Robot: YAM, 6 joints.
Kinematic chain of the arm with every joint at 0, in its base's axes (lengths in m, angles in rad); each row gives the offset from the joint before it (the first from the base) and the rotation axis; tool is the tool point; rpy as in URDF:
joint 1: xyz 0 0 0.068 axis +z
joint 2: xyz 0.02 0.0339 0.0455 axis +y
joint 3: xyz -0.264 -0.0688 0 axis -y
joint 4: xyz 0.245 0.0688 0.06 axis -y
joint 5: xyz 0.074 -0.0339 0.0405 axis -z
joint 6: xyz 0.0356 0 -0.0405 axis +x
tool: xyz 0 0 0 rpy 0 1.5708 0
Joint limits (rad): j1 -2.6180..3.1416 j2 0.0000..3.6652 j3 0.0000..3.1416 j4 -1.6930..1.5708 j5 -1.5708..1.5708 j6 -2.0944..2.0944
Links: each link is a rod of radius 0.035 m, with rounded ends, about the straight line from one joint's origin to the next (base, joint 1, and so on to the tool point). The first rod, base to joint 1, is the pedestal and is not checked.
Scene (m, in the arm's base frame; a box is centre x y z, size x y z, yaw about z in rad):
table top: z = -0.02
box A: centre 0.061 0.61 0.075 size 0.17 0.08 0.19 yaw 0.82
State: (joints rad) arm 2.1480 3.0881 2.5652 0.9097 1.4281 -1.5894
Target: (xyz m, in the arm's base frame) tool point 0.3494 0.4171 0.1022
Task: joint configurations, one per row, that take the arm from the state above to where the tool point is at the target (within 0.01 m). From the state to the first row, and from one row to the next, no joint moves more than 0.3 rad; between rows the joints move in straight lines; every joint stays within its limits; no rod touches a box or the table.
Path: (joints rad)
1: 1.8811 2.8243 2.4927 1.0750 1.3734 -1.7156
2: 1.6143 2.5605 2.4203 1.2402 1.3187 -1.8419
3: 1.3474 2.2967 2.3478 1.4055 1.2639 -1.9682
4: 1.0806 2.0328 2.2753 1.5708 1.2092 -2.0944
5: 1.0334 2.2671 2.1537 1.4310 1.3297 -1.9261
6: 0.9862 2.5014 2.0321 1.2912 1.4503 -1.7577
7: 0.9390 2.7356 1.9105 1.1513 1.5708 -1.5894

